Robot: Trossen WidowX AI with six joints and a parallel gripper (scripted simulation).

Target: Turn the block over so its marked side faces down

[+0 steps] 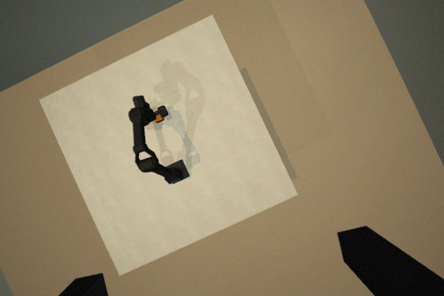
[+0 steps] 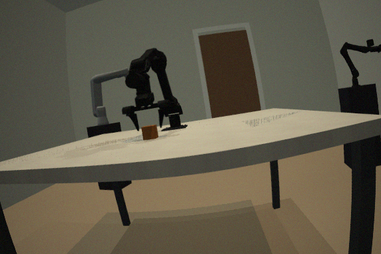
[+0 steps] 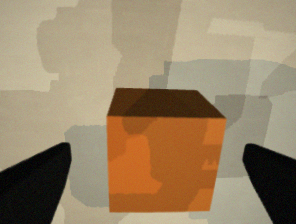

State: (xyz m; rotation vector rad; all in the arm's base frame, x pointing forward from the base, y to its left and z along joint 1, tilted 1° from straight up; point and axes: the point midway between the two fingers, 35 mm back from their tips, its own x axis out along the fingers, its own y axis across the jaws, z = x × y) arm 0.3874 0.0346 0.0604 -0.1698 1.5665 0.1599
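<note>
My gripper tip is 1 cm past the block and 1 cm above it.
</note>
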